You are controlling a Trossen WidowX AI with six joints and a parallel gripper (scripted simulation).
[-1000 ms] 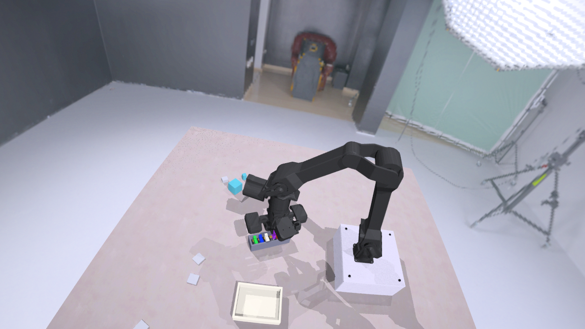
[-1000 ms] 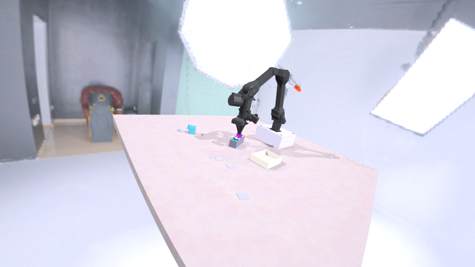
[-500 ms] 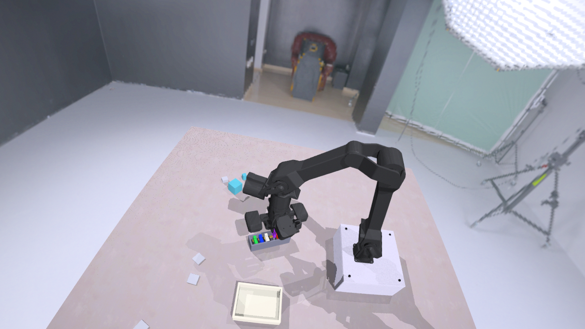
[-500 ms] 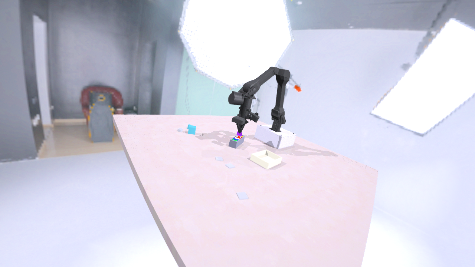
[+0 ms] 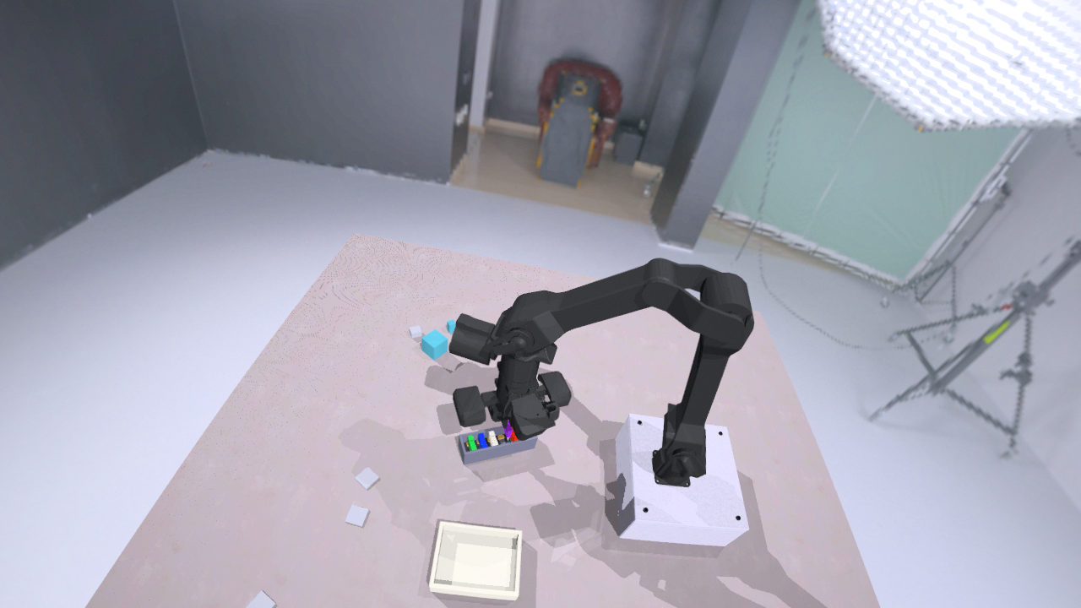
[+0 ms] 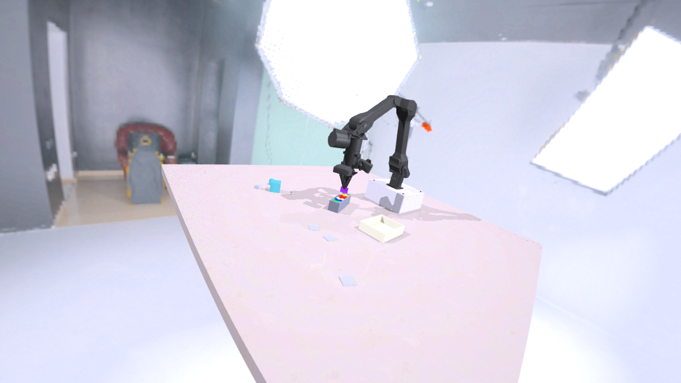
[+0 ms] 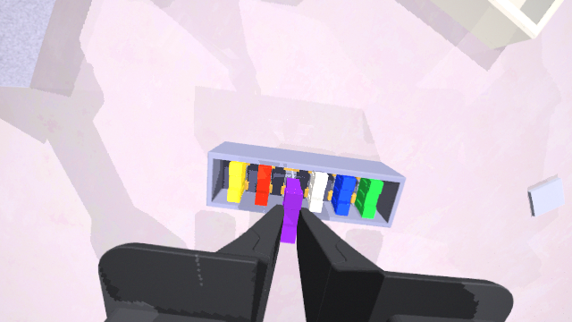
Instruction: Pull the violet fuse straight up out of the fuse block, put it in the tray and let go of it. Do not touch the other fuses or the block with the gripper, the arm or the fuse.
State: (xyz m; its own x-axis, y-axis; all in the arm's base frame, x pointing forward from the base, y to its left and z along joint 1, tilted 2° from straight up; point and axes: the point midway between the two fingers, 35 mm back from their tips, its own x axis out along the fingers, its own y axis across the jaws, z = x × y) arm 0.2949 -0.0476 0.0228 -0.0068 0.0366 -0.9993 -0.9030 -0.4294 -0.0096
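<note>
My gripper tip is now 2 cm past the red fuse, 1 cm to the left of it and 5 cm above it. Round my gripper tip: white fuse 2 cm ahead, 1 cm to the left, 5 cm below; then violet fuse 1 cm below; then yellow fuse 3 cm behind, 2 cm to the right, 5 cm below.
</note>
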